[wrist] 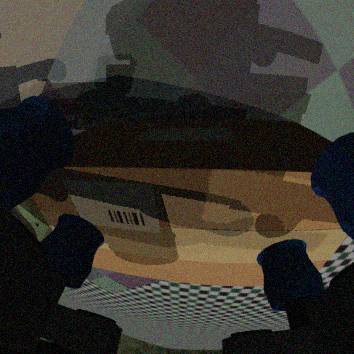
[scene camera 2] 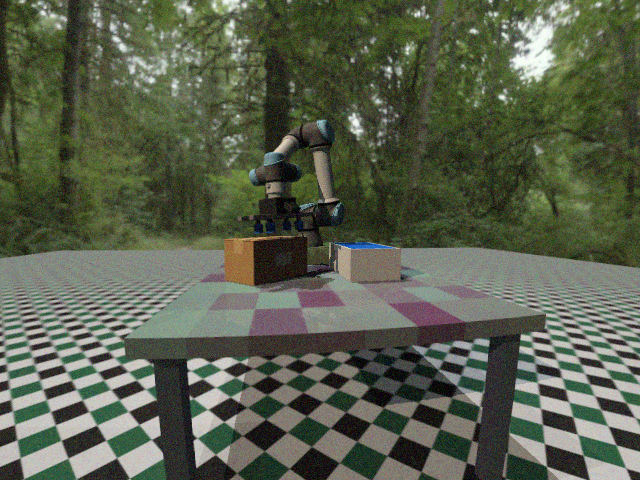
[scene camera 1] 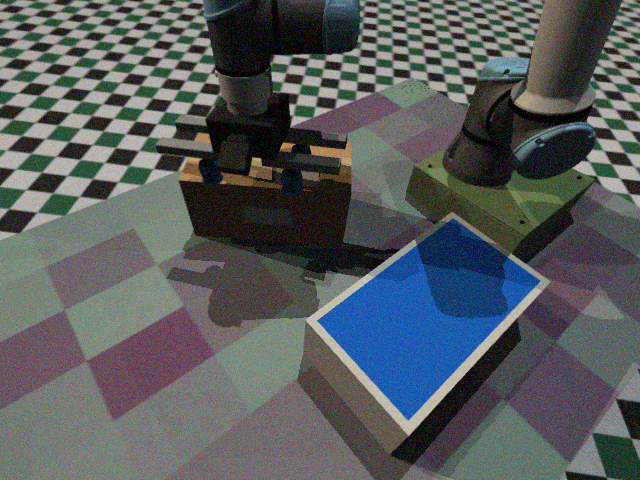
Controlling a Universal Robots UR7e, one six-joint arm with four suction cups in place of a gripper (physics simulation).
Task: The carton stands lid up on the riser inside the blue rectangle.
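Frame: origin at the arm's base, x left, y down, z back, level; metres.
Seen in the pictures: end effector, tool point: (wrist: 186, 211) (scene camera 2: 279, 231) (scene camera 1: 258, 171); arm's base, origin of the base link: (scene camera 2: 309, 246) (scene camera 1: 476, 165).
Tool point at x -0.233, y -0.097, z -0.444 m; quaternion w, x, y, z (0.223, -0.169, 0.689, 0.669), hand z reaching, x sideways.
Pixels of each thing's top centre, then the offset from my tool point to it. "*": a spot on its surface instead. Level surfaces: height alone.
- brown carton, middle of its top: (wrist: 177, 244) (scene camera 1: 271, 159) (scene camera 2: 268, 238) dx -0.035, dy +0.029, dz +0.060 m
- riser, middle of its top: (scene camera 1: 434, 299) (scene camera 2: 360, 245) dx +0.357, dy +0.063, dz +0.045 m
- pale block with a blue rectangle, surface spot: (scene camera 1: 382, 341) * dx +0.340, dy +0.063, dz -0.069 m
- patchwork table, its level: dy +0.183 m
The brown carton (scene camera 1: 320, 214) (scene camera 2: 281, 260) (wrist: 225, 247) stands upright on the table, left of the riser in both scene views. Its top face bears a white barcode label and a lengthwise seam with pale tape; a grey patch marks one side. The riser (scene camera 1: 351, 392) (scene camera 2: 374, 264) is a pale block with a blue rectangle (scene camera 1: 382, 341) (scene camera 2: 367, 245) on top, and no carton stands on it. My gripper (scene camera 1: 253, 165) (scene camera 2: 278, 226) (wrist: 182, 215) is open, its four blue cups pointing down above the carton's top, with a small gap in scene camera 2. One cup is hidden in scene camera 1.
The arm's green base block (scene camera 1: 558, 188) stands behind the riser, close to its back corner. The patchwork table (scene camera 1: 155, 351) (scene camera 2: 361, 304) carries the carton, riser and base. Its front edge shows in scene camera 2. The arm's shadow falls across the table and the blue rectangle.
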